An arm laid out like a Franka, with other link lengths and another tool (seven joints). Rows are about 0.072 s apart.
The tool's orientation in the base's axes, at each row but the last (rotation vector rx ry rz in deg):
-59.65, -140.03, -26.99
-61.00, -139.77, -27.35
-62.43, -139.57, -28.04
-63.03, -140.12, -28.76
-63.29, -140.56, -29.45
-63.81, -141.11, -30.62
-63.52, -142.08, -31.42
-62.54, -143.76, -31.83
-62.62, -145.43, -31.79
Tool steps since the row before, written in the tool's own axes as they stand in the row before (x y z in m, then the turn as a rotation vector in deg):
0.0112, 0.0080, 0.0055, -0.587, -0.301, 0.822
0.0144, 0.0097, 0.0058, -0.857, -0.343, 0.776
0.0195, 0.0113, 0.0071, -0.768, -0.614, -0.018
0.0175, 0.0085, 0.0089, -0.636, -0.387, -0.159
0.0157, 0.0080, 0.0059, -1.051, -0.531, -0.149
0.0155, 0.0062, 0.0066, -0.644, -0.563, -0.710
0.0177, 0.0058, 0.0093, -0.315, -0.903, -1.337
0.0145, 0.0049, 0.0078, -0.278, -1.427, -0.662
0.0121, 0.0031, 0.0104, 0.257, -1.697, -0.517
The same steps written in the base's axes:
-0.0025, 0.0144, 0.0022, -0.073, -0.161, -1.039
-0.0029, 0.0177, 0.0038, 0.071, -0.372, -1.145
-0.0048, 0.0225, 0.0056, -0.003, -0.867, -0.465
-0.0060, 0.0204, 0.0025, 0.122, -0.711, -0.244
-0.0046, 0.0175, 0.0041, 0.262, -1.053, -0.482
-0.0059, 0.0167, 0.0031, 0.093, -1.091, 0.190
-0.0082, 0.0191, 0.0016, -0.264, -1.402, 0.817
-0.0069, 0.0157, 0.0010, -0.787, -1.383, 0.140
-0.0071, 0.0143, -0.0031, -1.358, -1.155, 0.186

